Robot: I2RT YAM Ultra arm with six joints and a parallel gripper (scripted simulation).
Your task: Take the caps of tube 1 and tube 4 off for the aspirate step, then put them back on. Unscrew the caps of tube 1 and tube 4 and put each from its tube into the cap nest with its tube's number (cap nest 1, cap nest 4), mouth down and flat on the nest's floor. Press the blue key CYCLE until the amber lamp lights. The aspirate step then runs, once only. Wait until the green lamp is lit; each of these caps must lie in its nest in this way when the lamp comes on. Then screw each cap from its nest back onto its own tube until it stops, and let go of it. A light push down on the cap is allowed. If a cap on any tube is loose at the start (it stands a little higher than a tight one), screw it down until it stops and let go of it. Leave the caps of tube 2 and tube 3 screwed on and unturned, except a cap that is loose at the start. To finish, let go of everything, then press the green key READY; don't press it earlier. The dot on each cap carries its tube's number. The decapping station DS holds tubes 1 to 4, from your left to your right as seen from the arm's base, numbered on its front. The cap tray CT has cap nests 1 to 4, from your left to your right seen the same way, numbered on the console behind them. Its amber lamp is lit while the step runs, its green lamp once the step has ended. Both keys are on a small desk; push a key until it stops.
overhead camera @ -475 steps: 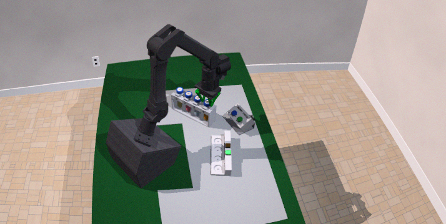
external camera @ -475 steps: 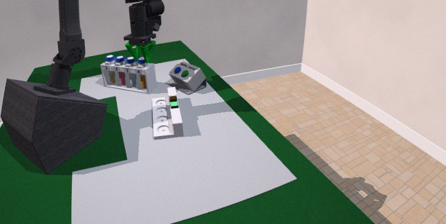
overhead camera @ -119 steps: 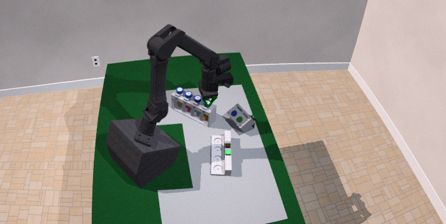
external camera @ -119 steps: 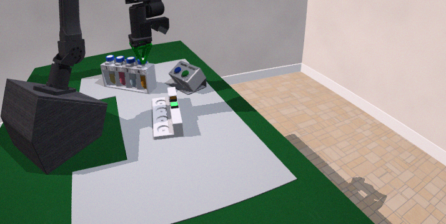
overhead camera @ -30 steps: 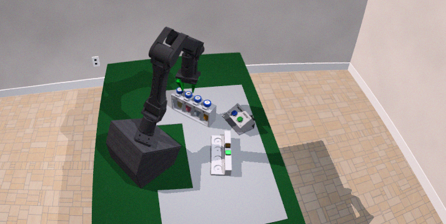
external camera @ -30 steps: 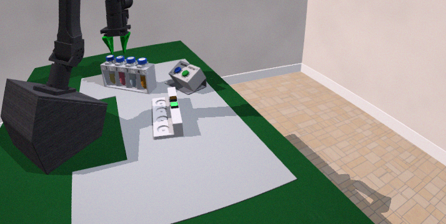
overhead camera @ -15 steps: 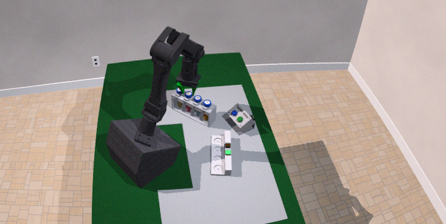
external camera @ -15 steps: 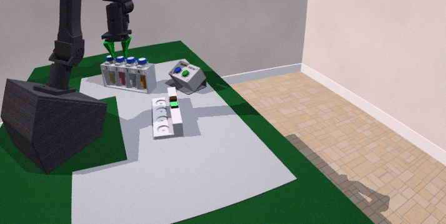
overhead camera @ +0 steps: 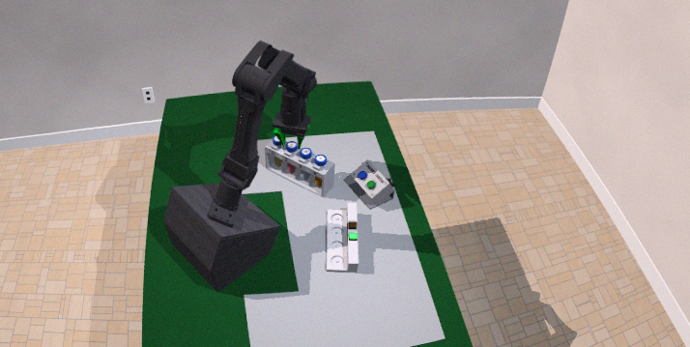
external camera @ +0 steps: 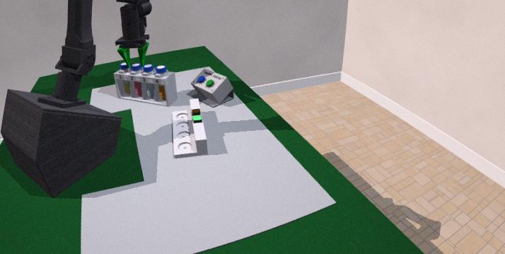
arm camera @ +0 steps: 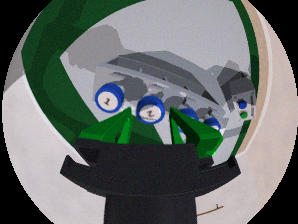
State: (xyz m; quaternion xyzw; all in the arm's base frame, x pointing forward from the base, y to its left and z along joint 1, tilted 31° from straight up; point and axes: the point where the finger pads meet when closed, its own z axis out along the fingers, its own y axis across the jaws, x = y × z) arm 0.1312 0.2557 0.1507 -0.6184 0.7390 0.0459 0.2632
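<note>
The green key lies 25 cm ahead of my hand, 7 cm to the right of it and 6 cm below it. The rest, counted from my hand: blue key: 22 cm ahead, 4 cm to the right, 6 cm below.
</note>
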